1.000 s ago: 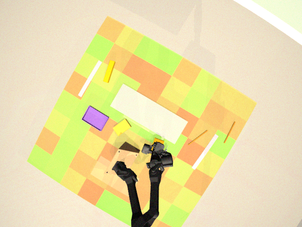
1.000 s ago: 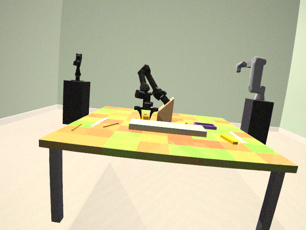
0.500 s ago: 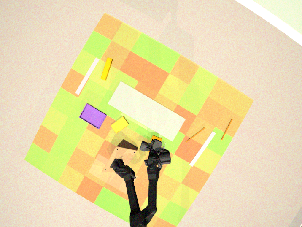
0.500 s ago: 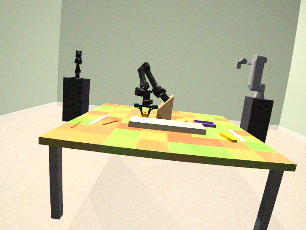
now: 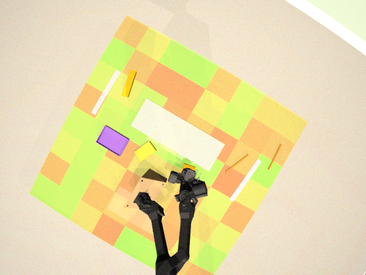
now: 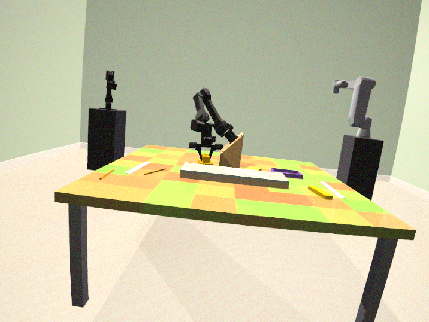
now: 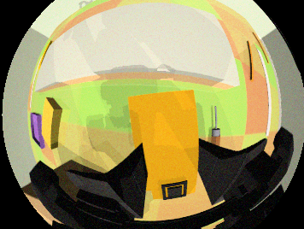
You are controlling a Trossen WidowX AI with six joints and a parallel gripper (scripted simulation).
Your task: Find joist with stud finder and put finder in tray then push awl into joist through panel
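My gripper tip is 8 cm to the left of the awl and 4 cm above it. Round my gripper tip: purple tray (47 cm to the left, 7 cm behind, 3 cm below); yellow bar (57 cm to the left, 27 cm ahead, 3 cm below); stud finder (2 cm behind, 2 cm above, 1 cm to the right).
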